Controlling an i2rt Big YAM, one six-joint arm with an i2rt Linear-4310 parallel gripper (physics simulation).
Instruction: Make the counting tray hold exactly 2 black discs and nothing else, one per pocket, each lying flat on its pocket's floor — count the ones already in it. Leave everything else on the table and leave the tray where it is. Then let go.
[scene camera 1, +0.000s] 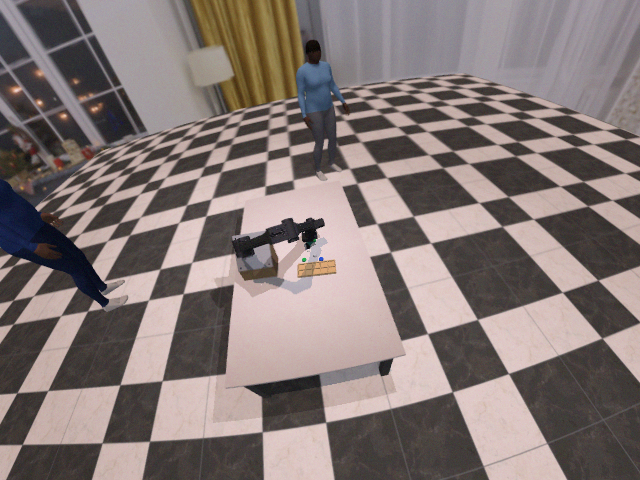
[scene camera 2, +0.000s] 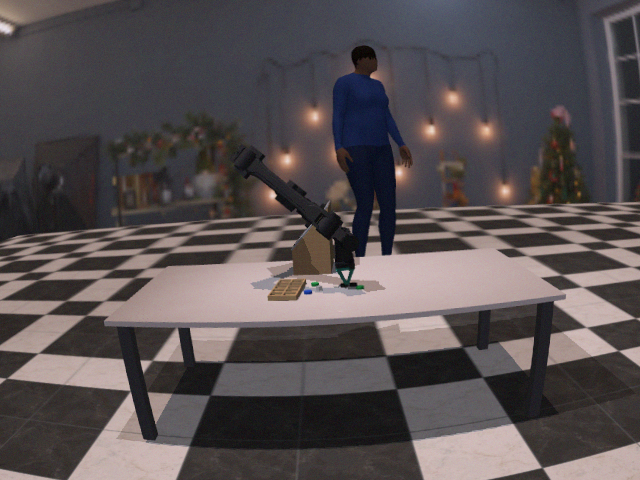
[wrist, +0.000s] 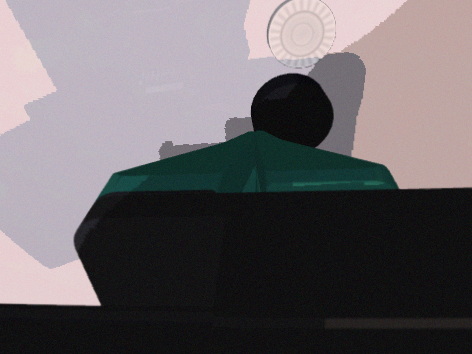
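Observation:
The wooden counting tray lies on the table; its pockets are small in both scene views, and I make out no black disc in them. My gripper is shut, its green fingertips together low over the table, with nothing seen between them. A black disc lies on the table right beyond the fingertips in the wrist view, partly covered by them. In scene camera 2, black disc shapes show at the fingertips. Whatever lies under the fingers is hidden in the wrist view.
A white ribbed disc lies beyond the black one. A green disc and a blue disc lie near the tray. Another green disc lies beside the gripper. The arm's base block stands behind.

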